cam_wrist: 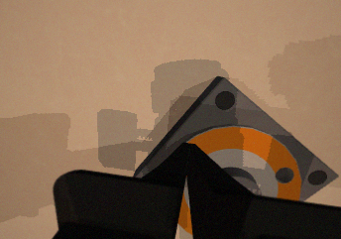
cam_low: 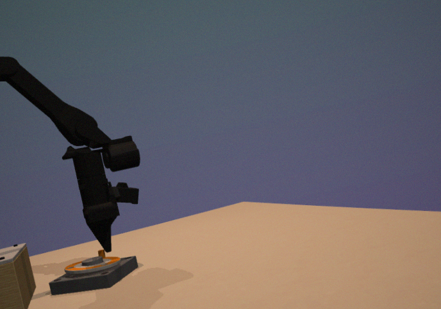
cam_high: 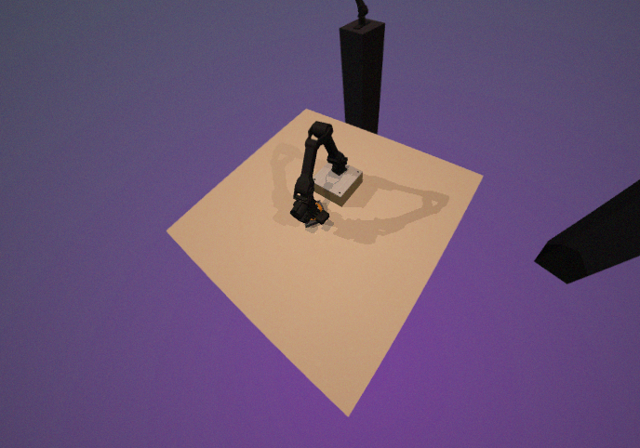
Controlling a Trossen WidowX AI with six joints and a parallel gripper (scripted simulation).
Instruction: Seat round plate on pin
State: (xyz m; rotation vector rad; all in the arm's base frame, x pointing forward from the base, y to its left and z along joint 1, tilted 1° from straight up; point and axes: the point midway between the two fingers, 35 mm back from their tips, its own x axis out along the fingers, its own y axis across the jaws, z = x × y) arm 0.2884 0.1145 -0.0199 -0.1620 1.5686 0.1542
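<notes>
Right now the base is 30 mm behind my gripper tip, 40 mm to the right of it and 20 mm below it.
</notes>
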